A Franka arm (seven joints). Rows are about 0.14 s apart.
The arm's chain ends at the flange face. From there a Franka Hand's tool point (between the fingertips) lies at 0.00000 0.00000 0.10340 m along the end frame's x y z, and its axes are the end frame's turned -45 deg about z.
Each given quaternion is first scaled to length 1.
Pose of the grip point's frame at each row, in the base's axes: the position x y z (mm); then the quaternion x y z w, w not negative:
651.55, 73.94, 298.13, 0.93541, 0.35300, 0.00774, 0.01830
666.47, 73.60, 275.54, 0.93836, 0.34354, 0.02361, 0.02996
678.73, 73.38, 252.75, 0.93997, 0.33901, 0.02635, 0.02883
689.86, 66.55, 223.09, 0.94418, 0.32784, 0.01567, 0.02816
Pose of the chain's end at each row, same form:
648.72, 76.91, 401.45, 0.99930, -0.03184, 0.01415, 0.01395
659.76, 77.74, 378.64, 0.99840, -0.04171, 0.03328, 0.01864
671.59, 77.14, 355.83, 0.99815, -0.04651, 0.03538, 0.01655
684.89, 70.99, 326.28, 0.99777, -0.05844, 0.02525, 0.02002

